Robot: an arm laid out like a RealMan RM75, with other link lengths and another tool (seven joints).
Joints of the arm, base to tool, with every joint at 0 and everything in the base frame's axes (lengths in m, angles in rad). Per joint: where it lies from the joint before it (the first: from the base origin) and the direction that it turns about. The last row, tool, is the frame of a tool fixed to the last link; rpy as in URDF.
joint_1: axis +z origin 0 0 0.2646
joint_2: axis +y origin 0 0 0
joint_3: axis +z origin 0 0 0.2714
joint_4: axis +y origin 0 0 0
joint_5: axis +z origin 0 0 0.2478
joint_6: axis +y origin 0 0 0
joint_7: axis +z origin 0 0 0.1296
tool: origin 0.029 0.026 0.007 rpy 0 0.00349 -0.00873
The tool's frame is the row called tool.
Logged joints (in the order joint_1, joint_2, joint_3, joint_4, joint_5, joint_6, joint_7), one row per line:
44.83, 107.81, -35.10, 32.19, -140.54, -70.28, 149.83
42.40, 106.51, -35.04, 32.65, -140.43, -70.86, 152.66
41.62, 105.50, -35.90, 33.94, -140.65, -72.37, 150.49
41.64, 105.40, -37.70, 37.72, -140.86, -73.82, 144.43
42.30, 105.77, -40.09, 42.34, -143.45, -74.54, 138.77
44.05, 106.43, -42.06, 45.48, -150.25, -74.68, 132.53
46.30, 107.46, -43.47, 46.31, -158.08, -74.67, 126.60
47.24, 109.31, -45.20, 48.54, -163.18, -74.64, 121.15
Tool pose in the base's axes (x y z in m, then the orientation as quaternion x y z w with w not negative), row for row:
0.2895, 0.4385, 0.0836, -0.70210, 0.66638, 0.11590, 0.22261
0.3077, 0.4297, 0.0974, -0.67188, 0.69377, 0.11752, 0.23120
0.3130, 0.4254, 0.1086, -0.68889, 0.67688, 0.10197, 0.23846
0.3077, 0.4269, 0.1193, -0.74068, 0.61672, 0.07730, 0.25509
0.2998, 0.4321, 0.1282, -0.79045, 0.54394, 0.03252, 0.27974
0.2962, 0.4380, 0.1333, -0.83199, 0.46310, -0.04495, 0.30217
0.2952, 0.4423, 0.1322, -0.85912, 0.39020, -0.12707, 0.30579
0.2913, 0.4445, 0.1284, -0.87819, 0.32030, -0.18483, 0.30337
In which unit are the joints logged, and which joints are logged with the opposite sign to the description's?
The joints are logged in degrees. Opposite sign: joint_4.
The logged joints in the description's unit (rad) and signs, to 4 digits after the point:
0.7824, 1.8816, -0.6126, -0.5618, -2.4529, -1.2266, 2.6150
0.7400, 1.8590, -0.6116, -0.5699, -2.4510, -1.2367, 2.6644
0.7264, 1.8413, -0.6266, -0.5924, -2.4548, -1.2631, 2.6265
0.7268, 1.8396, -0.6580, -0.6583, -2.4585, -1.2884, 2.5208
0.7383, 1.8460, -0.6997, -0.7390, -2.5037, -1.3010, 2.4220
0.7688, 1.8576, -0.7341, -0.7938, -2.6224, -1.3034, 2.3131
0.8081, 1.8755, -0.7587, -0.8083, -2.7590, -1.3032, 2.2096
0.8245, 1.9078, -0.7889, -0.8472, -2.8480, -1.3027, 2.1145

